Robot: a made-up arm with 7 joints.
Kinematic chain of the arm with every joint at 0, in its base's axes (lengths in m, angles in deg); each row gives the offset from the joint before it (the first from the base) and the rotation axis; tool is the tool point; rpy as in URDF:
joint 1: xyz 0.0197 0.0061 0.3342 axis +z
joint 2: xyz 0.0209 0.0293 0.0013 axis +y
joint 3: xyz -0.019 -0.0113 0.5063 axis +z
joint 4: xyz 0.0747 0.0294 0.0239 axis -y
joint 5: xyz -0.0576 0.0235 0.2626 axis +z
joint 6: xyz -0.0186 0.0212 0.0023 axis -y
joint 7: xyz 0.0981 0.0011 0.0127 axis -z
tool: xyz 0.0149 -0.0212 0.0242 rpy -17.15 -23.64 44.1
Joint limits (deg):
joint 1: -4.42..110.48
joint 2: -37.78..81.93
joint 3: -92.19..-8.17
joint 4: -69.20..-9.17
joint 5: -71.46..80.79
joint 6: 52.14..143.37
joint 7: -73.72..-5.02
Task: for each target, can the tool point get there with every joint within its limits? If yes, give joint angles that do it. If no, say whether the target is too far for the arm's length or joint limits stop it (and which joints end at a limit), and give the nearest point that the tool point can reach.
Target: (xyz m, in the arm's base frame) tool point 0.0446 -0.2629 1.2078
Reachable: yes | joints 100.49 -28.47 -23.25 -41.47 0.52 128.33 -61.32
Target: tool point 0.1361 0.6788 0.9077
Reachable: yes | joints 82.87 25.65 -18.02 -56.67 -11.54 70.37 -28.65
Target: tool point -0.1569 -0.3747 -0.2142
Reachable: no: joint limits stop it (at a limit: joint 1, joint 2, joint 4, joint 6, joint 7) | nearest point 0.7404 -0.2939 0.1102 | short by 0.958 m
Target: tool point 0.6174 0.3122 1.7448
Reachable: no: too far | nearest point 0.3900 0.1957 1.1910 | short by 0.610 m
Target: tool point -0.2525 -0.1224 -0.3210
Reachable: no: joint limits stop it (at a limit: joint 1, joint 2, joint 3, joint 4, joint 6, joint 7) | nearest point -0.2672 0.7065 0.0222 | short by 0.897 m
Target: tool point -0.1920 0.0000 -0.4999
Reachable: no: joint limits stop it (at a limit: joint 1, joint 2, joint 3, joint 4, joint 6, joint 7) | nearest point -0.2640 0.7067 0.0221 | short by 0.882 m
